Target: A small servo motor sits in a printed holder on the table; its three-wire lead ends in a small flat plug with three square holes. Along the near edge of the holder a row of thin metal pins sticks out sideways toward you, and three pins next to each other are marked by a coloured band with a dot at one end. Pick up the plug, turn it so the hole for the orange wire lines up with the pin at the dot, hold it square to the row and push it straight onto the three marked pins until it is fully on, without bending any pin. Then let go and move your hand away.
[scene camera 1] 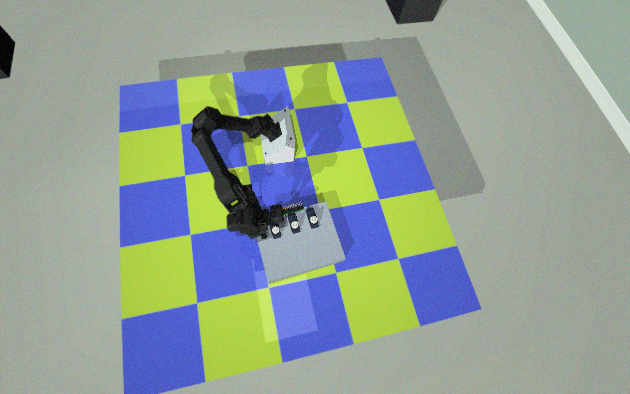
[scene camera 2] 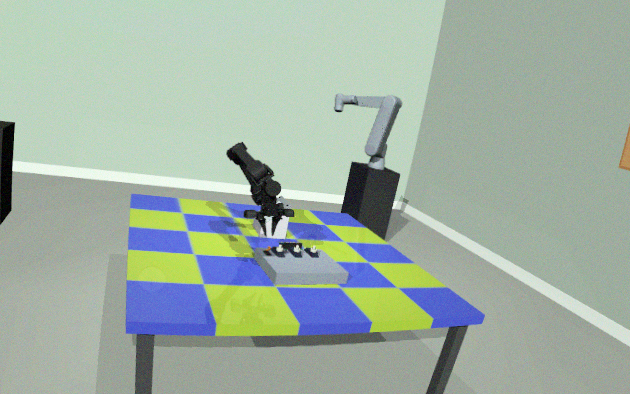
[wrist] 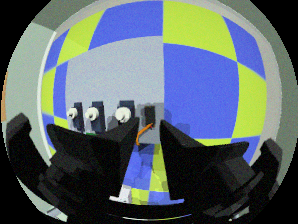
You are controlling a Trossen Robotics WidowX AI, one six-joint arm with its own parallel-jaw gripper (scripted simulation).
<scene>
My gripper shows in scene camera 1, in scene camera 2 and in the wrist view [149,122]. One and the same spot on a grey printed holder: [scene camera 1: 290,255] is [scene camera 2: 295,264]. The same spot on my gripper: [scene camera 1: 276,212] is [scene camera 2: 288,209].
</scene>
